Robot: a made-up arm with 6 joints.
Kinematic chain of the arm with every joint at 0, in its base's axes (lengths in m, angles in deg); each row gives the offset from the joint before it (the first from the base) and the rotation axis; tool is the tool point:
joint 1: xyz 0 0 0.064 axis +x
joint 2: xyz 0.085 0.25 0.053 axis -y
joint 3: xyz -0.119 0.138 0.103 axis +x
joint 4: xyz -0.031 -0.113 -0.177 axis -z
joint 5: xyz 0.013 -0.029 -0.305 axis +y
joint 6: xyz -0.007 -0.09 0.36 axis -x
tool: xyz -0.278 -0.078 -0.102
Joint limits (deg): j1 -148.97..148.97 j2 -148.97..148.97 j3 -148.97..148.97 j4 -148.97..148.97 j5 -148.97..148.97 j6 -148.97..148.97
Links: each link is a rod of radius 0.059 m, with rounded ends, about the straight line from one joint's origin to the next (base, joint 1, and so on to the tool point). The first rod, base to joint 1, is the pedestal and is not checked.
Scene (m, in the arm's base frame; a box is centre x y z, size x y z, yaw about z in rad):
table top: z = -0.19
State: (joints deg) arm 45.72 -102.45 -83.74 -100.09 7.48 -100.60
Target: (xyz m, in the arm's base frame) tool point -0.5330 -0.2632 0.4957
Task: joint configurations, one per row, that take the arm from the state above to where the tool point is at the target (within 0.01 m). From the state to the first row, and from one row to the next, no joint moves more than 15 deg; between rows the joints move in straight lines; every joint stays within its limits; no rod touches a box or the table.
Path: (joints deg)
1: 46.45 -102.39 -69.42 -95.42 -4.84 -101.50
2: 47.17 -102.32 -55.09 -90.76 -17.16 -102.40
3: 47.90 -102.26 -40.77 -86.09 -29.49 -103.30
4: 48.62 -102.19 -26.44 -81.43 -41.81 -104.19
5: 49.35 -102.13 -12.12 -76.76 -54.13 -105.09
6: 50.07 -102.07 2.20 -72.10 -66.45 -105.99
7: 50.80 -102.00 16.53 -67.43 -78.77 -106.89

